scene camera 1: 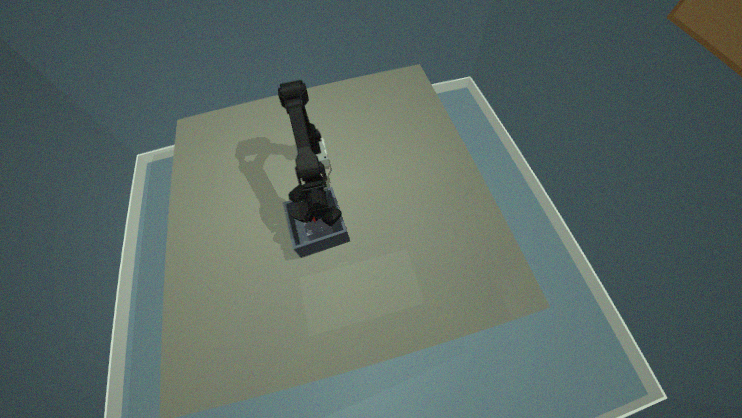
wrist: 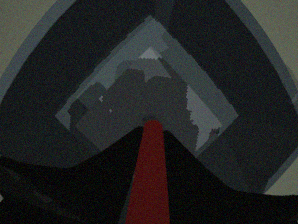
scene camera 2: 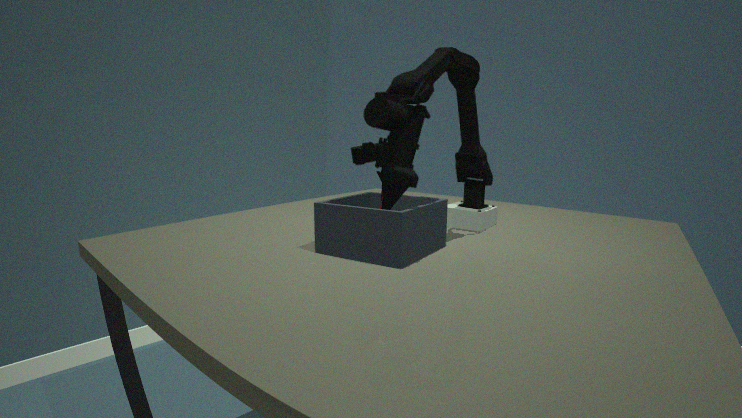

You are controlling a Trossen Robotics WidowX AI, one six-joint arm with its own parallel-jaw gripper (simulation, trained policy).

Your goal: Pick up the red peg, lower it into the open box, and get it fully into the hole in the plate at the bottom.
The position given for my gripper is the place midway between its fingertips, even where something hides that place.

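Observation:
My gripper [scene camera 2: 383, 212] can be seen in scene camera 1 [scene camera 1: 315, 218] too, and in the wrist view [wrist: 152, 134]. There's also a dark grey box [wrist: 67, 61], and there's a plate [wrist: 149, 87], though scene camera 2 does not show the plate, since it's hidden by the box there.

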